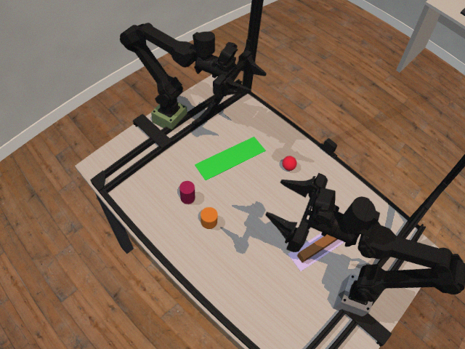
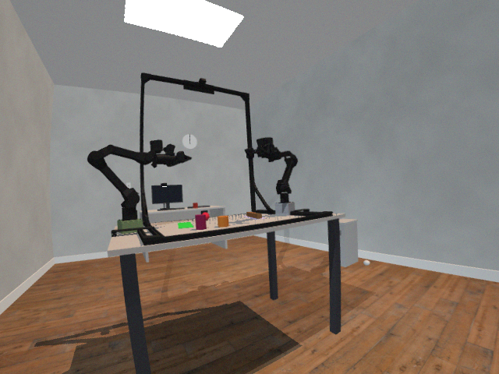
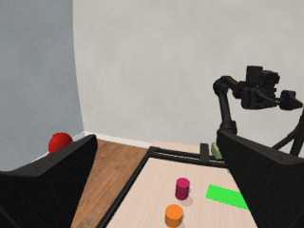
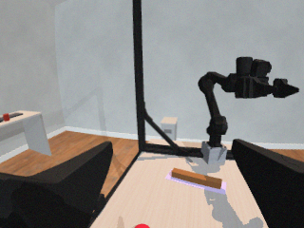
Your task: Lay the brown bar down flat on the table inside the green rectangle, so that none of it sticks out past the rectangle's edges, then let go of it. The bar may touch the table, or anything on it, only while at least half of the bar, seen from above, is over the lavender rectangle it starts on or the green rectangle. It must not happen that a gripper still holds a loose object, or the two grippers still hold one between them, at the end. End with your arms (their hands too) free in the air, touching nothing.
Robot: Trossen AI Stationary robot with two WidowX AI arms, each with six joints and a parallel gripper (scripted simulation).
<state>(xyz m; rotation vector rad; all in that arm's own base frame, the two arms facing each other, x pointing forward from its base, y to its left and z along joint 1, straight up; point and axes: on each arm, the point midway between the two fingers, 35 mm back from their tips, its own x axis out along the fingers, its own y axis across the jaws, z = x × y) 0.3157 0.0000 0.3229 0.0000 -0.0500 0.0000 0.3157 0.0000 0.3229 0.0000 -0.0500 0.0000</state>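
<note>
The brown bar is 210 mm behind my left hand, 80 mm to the left of it and 390 mm below it. From my left hand the other things lie so: lavender rectangle: 210 mm behind, 80 mm to the left, 410 mm below; maroon cylinder: 30 mm ahead, 340 mm to the right, 370 mm below; orange cylinder: 30 mm ahead, 230 mm to the right, 380 mm below.
</note>
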